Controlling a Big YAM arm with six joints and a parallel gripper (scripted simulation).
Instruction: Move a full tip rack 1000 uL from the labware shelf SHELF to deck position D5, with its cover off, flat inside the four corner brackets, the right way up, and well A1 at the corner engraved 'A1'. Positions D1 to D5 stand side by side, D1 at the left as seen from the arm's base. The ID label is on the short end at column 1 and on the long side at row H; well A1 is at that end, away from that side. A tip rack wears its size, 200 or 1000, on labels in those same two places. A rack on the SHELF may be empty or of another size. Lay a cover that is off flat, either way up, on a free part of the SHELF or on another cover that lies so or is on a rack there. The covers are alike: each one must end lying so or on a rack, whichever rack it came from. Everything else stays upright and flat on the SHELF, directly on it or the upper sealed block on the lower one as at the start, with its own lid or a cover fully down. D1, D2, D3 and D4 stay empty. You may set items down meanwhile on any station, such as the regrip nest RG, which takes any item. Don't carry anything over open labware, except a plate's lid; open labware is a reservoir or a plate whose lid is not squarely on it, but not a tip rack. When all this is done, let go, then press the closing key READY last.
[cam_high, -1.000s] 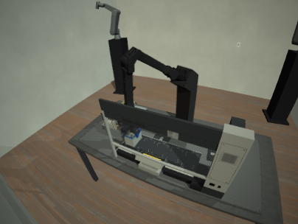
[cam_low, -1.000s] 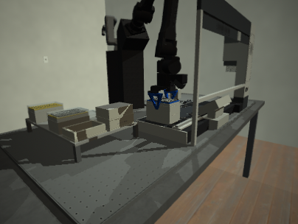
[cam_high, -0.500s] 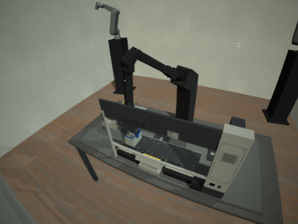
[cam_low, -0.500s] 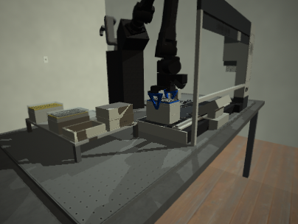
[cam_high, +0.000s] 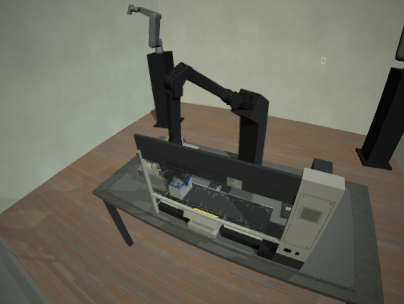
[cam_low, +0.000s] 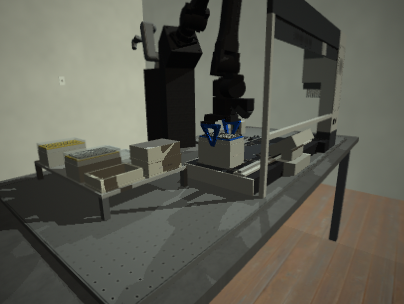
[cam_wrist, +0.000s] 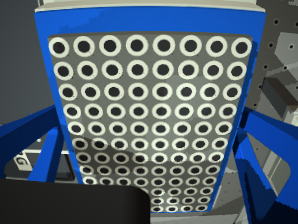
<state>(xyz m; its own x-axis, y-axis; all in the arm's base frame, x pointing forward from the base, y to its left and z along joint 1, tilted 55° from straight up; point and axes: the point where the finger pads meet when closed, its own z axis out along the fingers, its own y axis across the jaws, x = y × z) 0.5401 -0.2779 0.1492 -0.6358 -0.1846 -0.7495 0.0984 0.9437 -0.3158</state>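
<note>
The tip rack is 1 cm ahead of my hand and 1 cm below it. From my hand the other things lie so: shelf label 27 cm behind, 7 cm to the right, 12 cm below; then gantry post 18 cm ahead, 9 cm to the right, 11 cm above; then pale block 12 cm behind, 19 cm to the right.
</note>
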